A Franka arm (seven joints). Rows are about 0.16 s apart.
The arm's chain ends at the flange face. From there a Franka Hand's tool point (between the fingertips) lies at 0.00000 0.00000 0.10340 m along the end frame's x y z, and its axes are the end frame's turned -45 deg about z.
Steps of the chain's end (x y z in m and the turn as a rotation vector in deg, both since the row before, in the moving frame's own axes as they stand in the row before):
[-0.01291, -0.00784, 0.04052, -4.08, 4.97, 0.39]
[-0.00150, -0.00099, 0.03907, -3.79, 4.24, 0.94]
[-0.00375, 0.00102, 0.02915, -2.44, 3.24, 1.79]
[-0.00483, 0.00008, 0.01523, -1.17, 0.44, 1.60]
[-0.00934, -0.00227, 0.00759, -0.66, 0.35, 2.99]
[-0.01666, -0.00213, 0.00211, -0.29, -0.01, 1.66]
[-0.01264, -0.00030, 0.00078, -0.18, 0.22, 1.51]
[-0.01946, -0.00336, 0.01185, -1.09, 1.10, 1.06]
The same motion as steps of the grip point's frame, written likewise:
[-0.00249, -0.00314, 0.03987, -6.40, 0.63, 0.39]
[0.00013, 0.00847, 0.03856, -5.68, 0.32, 0.94]
[-0.00247, 0.00533, 0.02889, -4.02, 0.57, 1.79]
[-0.00443, -0.00132, 0.01521, -1.14, -0.52, 1.60]
[-0.00543, -0.00693, 0.00758, -0.71, -0.22, 2.99]
[-0.01066, -0.01293, 0.00211, -0.20, -0.21, 1.66]
[-0.00868, -0.00864, 0.00078, -0.28, 0.03, 1.51]
[-0.01140, -0.01334, 0.01181, -1.55, 0.01, 1.06]

